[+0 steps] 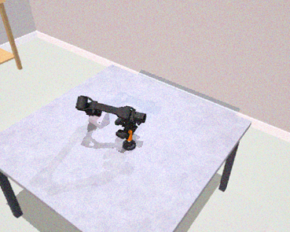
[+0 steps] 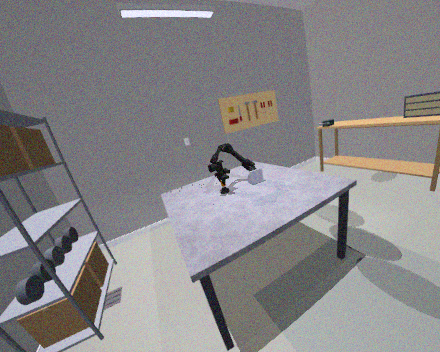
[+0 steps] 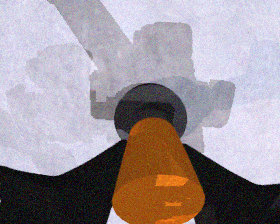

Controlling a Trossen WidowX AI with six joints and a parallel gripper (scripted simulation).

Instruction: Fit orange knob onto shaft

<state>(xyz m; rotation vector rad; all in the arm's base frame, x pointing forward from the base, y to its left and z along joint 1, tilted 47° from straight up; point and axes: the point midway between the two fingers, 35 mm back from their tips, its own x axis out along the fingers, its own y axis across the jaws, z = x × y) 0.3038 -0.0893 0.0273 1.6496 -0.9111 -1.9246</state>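
Right now the orange knob is 3 cm above my gripper tip. Round my gripper tip: dark round pedestal 4 cm below.
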